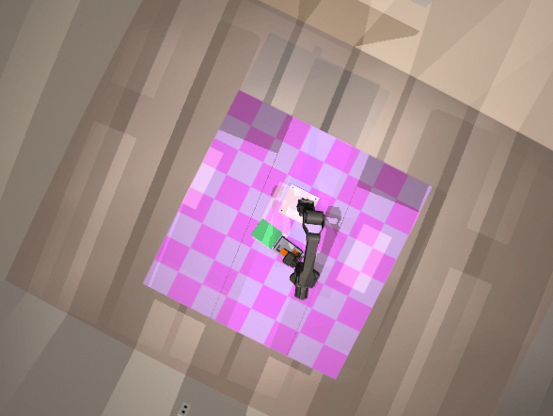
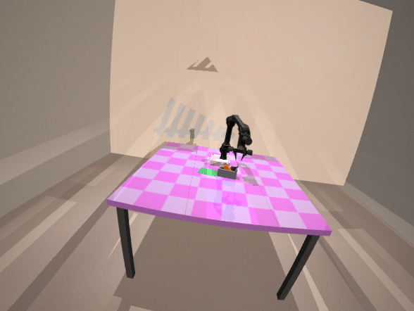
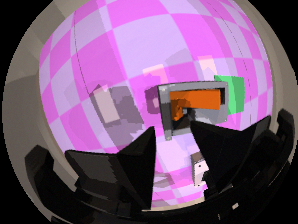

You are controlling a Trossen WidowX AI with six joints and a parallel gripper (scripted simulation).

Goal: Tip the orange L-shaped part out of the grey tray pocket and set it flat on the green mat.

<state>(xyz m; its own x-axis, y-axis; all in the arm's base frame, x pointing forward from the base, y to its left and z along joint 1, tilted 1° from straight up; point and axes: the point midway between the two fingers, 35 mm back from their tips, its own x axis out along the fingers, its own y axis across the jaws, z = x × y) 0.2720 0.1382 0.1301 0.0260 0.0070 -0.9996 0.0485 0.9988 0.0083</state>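
My gripper tip is now 100 mm above the orange L-shaped part, 40 mm to the left of it and 10 mm past it. The rest, counted from my gripper tip: green mat 220 mm to the right, 160 mm below, 20 mm behind.
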